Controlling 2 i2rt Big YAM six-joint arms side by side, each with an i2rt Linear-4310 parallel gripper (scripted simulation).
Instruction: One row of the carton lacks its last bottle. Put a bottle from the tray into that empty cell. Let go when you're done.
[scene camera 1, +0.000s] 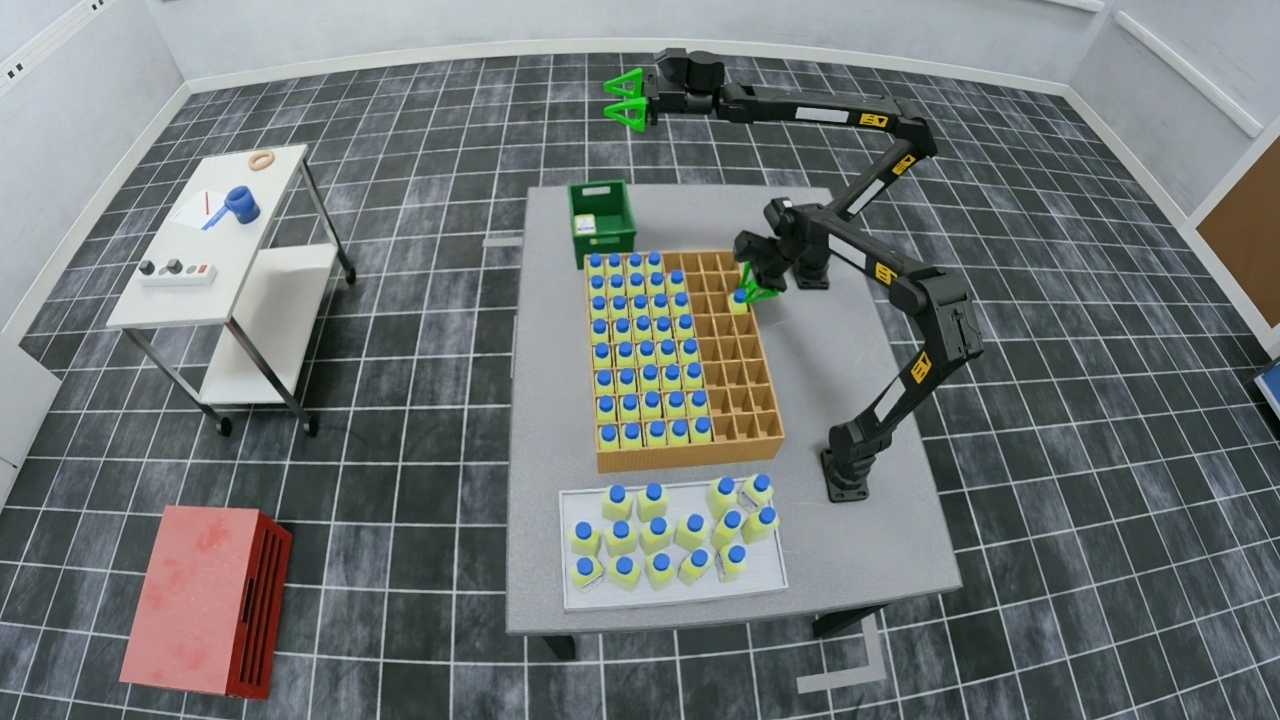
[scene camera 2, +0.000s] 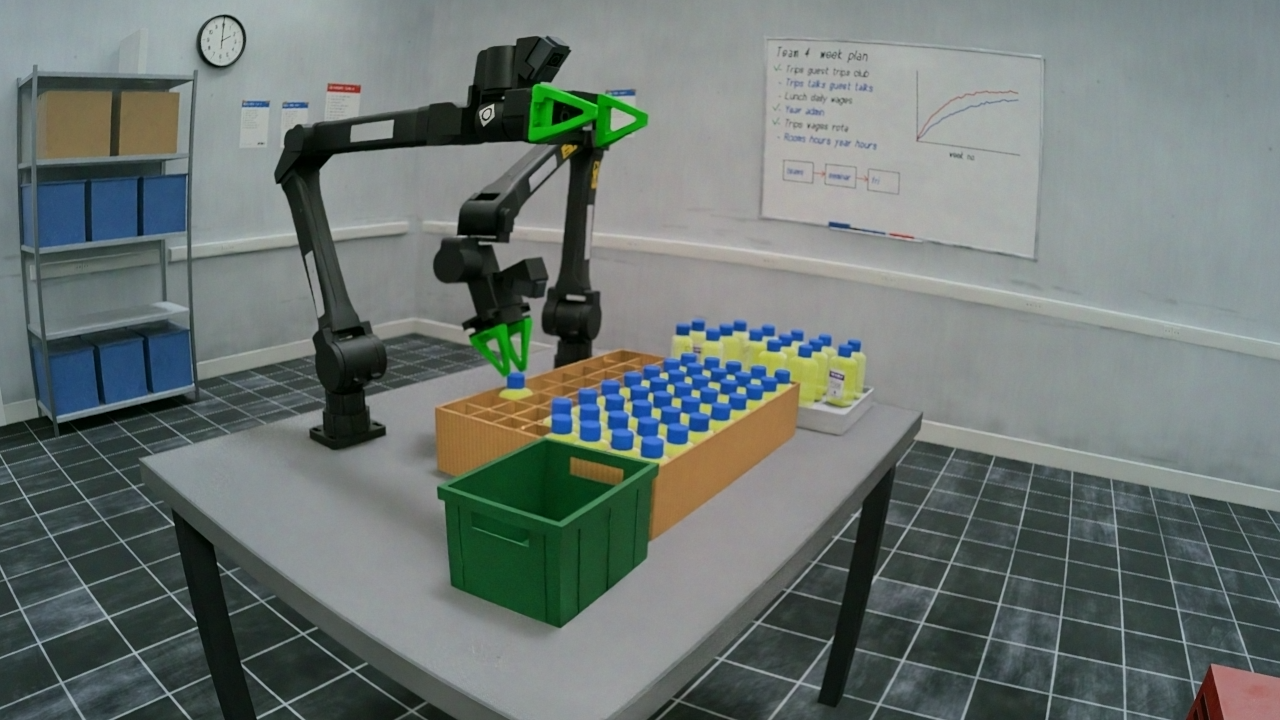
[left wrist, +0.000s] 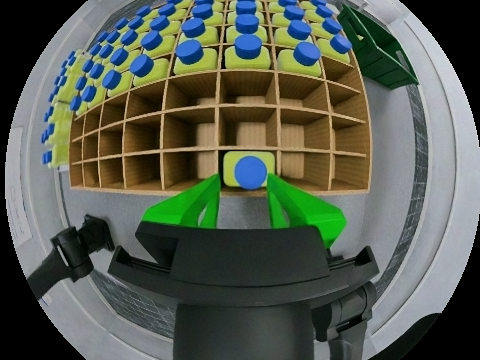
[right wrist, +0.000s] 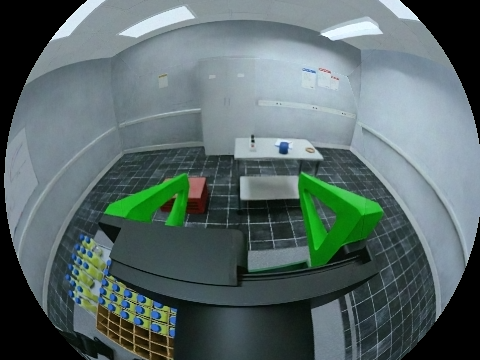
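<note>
There's a carton (scene camera 1: 727, 382) here. The carton also shows in scene camera 2 (scene camera 2: 464, 442) and in the left wrist view (left wrist: 149, 113). I can see a bottle (left wrist: 249, 169), and there's a bottle (scene camera 1: 759, 526) and a bottle (scene camera 1: 651, 502) as well. As for my hands, there's my left gripper (scene camera 2: 515, 373). You'd find my left gripper in scene camera 1 (scene camera 1: 743, 295) too, and in the left wrist view (left wrist: 243, 179). Then there's my right gripper (scene camera 2: 623, 115). My right gripper also shows in scene camera 1 (scene camera 1: 604, 98) and in the right wrist view (right wrist: 243, 179).
</note>
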